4 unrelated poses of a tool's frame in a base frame.
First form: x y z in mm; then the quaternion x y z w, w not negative.
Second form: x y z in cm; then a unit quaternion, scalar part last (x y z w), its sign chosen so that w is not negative. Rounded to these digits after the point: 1 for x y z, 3 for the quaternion.
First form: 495, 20, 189, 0.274, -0.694, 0.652, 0.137
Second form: 49.5, 2.0, 18.9, 0.274, -0.694, 0.652, 0.137
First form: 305, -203, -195, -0.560, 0.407, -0.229, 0.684
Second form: 30.5, -20.3, -19.5, -0.560, 0.407, -0.229, 0.684
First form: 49, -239, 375, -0.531, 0.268, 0.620, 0.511
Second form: 4.9, -23.9, 37.5, -0.531, 0.268, 0.620, 0.511
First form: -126, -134, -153, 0.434, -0.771, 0.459, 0.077
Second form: -12.6, -13.4, -15.3, 0.434, -0.771, 0.459, 0.077
